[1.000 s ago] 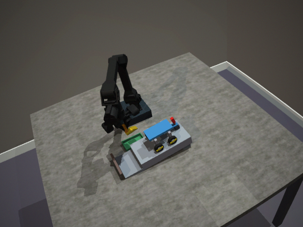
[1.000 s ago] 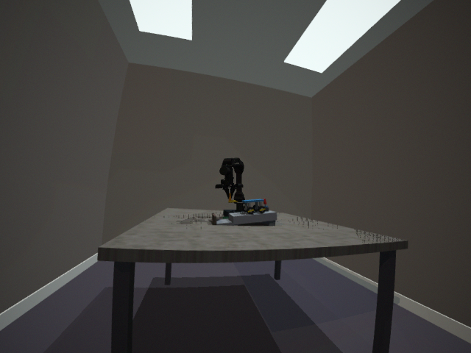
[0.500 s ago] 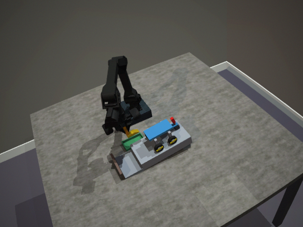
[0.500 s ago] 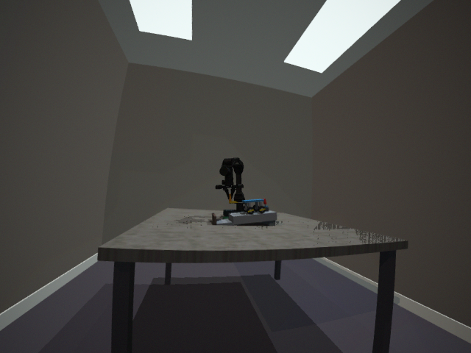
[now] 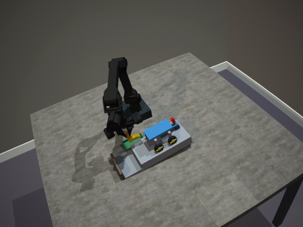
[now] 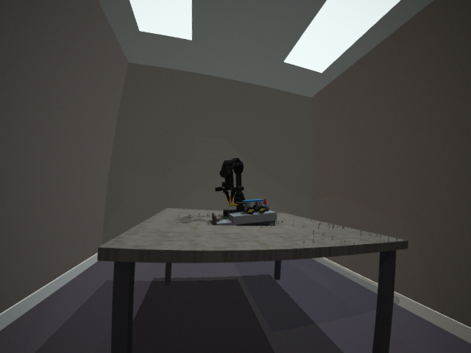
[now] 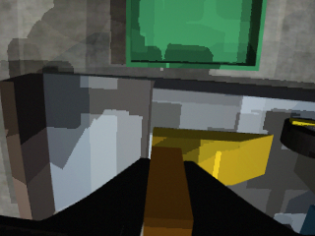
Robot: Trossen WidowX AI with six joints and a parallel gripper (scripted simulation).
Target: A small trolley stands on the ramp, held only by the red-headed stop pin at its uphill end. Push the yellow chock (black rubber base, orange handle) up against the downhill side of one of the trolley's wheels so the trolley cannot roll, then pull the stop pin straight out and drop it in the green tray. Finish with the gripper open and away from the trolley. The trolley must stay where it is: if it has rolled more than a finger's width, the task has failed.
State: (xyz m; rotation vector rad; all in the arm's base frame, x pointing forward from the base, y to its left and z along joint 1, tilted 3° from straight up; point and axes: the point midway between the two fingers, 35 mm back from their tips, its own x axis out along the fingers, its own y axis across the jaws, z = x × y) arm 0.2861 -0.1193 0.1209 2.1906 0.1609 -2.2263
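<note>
The red-headed stop pin is 240 mm to the left of my gripper tip, 20 mm ahead of it and 10 mm below it. The rest, counted from my gripper tip: yellow chock (20 mm to the left); then blue-decked trolley (150 mm to the left, 40 mm ahead, 20 mm below); then brown end stop (100 mm to the right, 100 mm below, 60 mm ahead).
</note>
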